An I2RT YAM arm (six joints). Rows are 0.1 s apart.
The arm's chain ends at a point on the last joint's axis. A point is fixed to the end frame.
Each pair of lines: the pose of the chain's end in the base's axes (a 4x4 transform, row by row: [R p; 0 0 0 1], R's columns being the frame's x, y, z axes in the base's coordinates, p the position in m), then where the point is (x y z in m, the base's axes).
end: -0.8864 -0.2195 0.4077 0.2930; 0.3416 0.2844 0.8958 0.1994; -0.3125 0.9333 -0.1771 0.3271; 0 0 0 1
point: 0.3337 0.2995 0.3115
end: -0.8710 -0.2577 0.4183 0.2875; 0.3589 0.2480 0.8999 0.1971; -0.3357 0.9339 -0.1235 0.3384; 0 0 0 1
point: 0.3292 0.2975 0.3286
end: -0.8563 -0.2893 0.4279 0.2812; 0.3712 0.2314 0.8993 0.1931; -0.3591 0.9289 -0.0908 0.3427; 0 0 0 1
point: 0.3238 0.2934 0.3364
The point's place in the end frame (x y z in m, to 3 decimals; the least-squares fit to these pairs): 0.003 0.005 0.109
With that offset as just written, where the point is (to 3 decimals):
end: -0.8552 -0.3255 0.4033 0.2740; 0.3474 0.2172 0.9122 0.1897; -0.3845 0.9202 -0.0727 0.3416; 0 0 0 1
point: 0.314 0.291 0.337
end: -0.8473 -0.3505 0.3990 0.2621; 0.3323 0.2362 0.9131 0.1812; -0.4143 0.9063 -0.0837 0.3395; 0 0 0 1
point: 0.301 0.283 0.334
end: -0.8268 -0.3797 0.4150 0.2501; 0.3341 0.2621 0.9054 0.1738; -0.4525 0.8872 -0.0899 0.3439; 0 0 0 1
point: 0.291 0.275 0.337
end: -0.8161 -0.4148 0.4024 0.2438; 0.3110 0.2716 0.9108 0.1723; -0.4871 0.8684 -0.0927 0.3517; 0 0 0 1
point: 0.283 0.274 0.344
